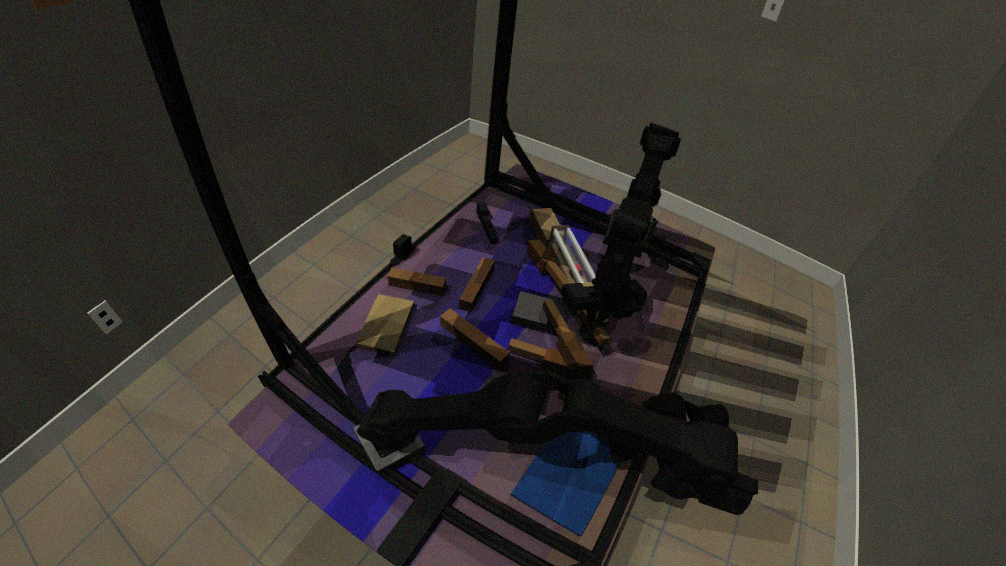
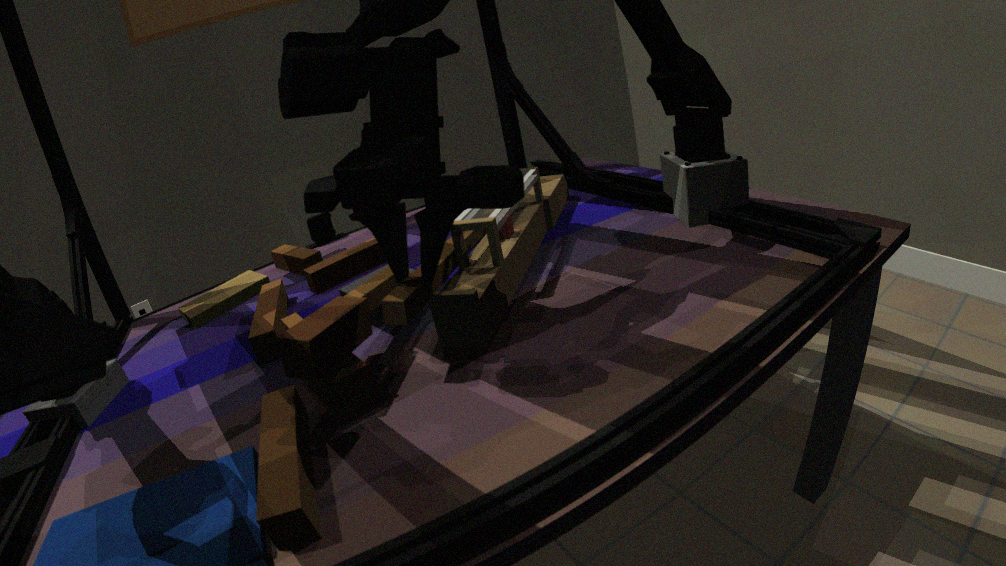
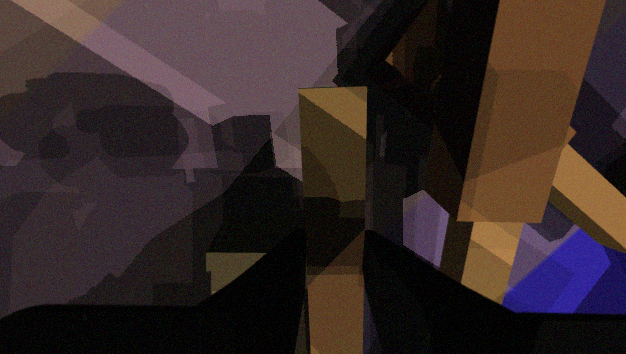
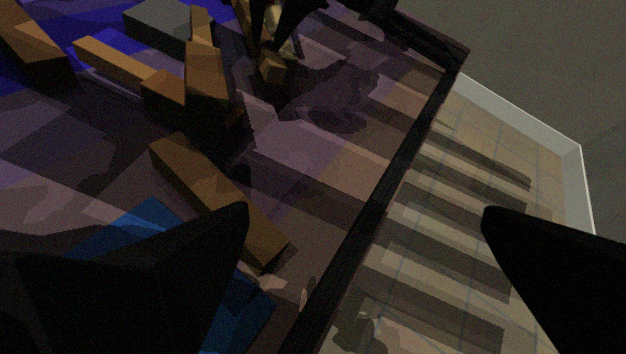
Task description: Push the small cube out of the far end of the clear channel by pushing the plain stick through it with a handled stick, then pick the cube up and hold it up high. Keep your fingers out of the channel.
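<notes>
The clear channel (image 1: 564, 249) (image 2: 484, 215) has white rails and sits on a tan base at the back right of the mat. The small red cube (image 1: 579, 259) (image 2: 506, 224) shows inside it. A tan stick (image 1: 557, 274) lies in line with the channel's near end. My left gripper (image 1: 597, 328) (image 2: 413, 281) (image 3: 333, 241) is shut on the tan handled stick (image 3: 333, 147) (image 4: 273, 68) (image 2: 399, 303), just in front of the channel's near end and low over the mat. My right gripper (image 1: 725, 489) (image 4: 362, 214) is open and empty, low over the table's right edge.
Several tan blocks (image 1: 475, 281) (image 1: 473, 334) (image 1: 568, 339), a grey block (image 1: 530, 308) and a yellow slab (image 1: 385, 322) lie across the mat. A blue cloth (image 1: 568, 483) lies at the front. A black frame (image 1: 497, 90) (image 4: 382, 182) rings the table.
</notes>
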